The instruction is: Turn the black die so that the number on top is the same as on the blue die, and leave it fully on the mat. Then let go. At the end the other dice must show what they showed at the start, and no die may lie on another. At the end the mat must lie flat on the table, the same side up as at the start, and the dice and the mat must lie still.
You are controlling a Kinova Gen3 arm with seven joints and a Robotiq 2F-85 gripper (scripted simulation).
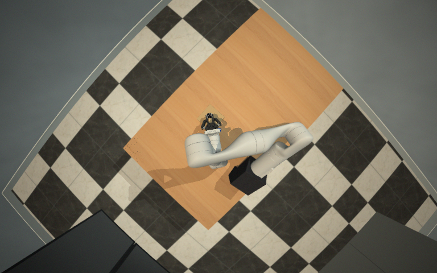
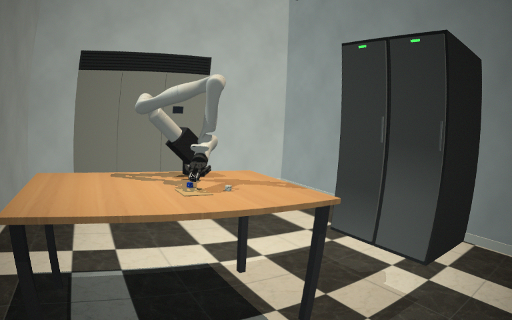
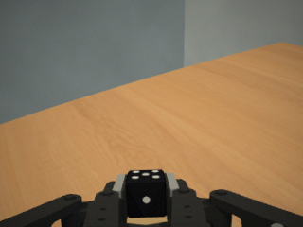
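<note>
My hand is 70 mm above the tan mat. The rest, counted from my hand: blue die 110 mm behind, 60 mm below, 10 mm to the left; white die 180 mm to the left, 60 mm below, 20 mm behind; black die 10 mm ahead.
</note>
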